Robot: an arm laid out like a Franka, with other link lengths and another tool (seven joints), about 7 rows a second.
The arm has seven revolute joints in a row. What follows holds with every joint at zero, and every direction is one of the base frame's.
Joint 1 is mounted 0.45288 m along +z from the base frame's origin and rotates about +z.
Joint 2 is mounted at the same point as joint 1 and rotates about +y.
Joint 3 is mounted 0.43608 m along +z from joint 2 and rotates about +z.
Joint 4 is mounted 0.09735 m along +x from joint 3 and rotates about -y.
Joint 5 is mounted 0.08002 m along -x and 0.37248 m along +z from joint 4 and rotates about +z.
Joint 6 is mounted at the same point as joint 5 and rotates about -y.
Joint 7 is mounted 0.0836 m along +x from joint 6 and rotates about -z.
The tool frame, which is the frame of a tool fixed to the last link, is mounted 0.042 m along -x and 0.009 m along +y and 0.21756 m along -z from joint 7; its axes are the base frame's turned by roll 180, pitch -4.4 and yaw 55.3 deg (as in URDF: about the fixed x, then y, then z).
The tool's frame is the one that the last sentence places.
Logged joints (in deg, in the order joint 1, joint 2, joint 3, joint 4, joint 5, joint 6, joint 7), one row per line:
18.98 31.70 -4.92 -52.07 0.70 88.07 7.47
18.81 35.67 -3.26 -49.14 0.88 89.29 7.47
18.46 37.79 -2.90 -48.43 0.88 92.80 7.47
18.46 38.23 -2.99 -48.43 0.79 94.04 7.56
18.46 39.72 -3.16 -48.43 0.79 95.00 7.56
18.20 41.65 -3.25 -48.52 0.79 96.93 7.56
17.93 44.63 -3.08 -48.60 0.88 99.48 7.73
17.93 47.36 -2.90 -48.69 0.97 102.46 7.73
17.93 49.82 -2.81 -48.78 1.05 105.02 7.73
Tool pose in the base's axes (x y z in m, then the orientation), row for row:
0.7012 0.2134 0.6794 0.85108 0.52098 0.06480 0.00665
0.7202 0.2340 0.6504 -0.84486 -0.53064 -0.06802 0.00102
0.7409 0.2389 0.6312 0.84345 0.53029 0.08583 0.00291
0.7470 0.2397 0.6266 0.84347 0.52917 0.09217 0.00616
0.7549 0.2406 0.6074 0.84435 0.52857 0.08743 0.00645
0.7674 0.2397 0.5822 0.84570 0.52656 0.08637 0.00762
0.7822 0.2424 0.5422 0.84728 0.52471 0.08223 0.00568
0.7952 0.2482 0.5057 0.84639 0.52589 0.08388 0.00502
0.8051 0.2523 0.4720 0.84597 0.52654 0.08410 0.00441
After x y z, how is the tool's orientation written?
As a quaternion, x y z w.
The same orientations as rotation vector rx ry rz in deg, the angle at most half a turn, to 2 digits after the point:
152.55 93.38 11.61
-151.98 -95.45 -12.24
151.54 95.28 15.42
151.23 94.88 16.53
151.36 94.75 15.67
151.49 94.32 15.47
151.96 94.11 14.75
151.87 94.36 15.05
151.85 94.51 15.10

